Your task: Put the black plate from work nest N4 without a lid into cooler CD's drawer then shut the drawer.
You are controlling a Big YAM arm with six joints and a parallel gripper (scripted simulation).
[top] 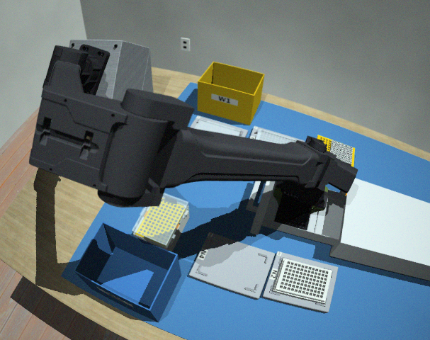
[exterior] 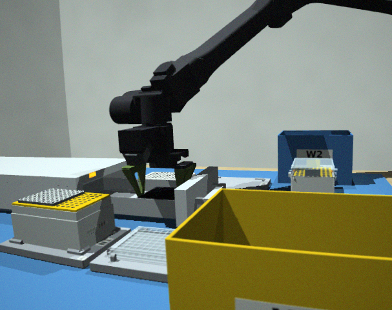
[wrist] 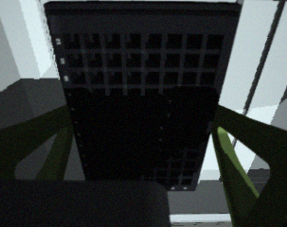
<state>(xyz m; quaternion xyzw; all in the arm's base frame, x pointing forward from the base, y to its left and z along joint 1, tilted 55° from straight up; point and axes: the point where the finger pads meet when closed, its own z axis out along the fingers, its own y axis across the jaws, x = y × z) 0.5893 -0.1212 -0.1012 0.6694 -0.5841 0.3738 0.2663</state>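
Now: hand right at the black plate. Round my hand: yellow-topped block: 180 mm to the left, 60 mm ahead, 30 mm above; cooler CD: 180 mm ahead, 10 mm above; cooler drawer: 40 mm ahead.
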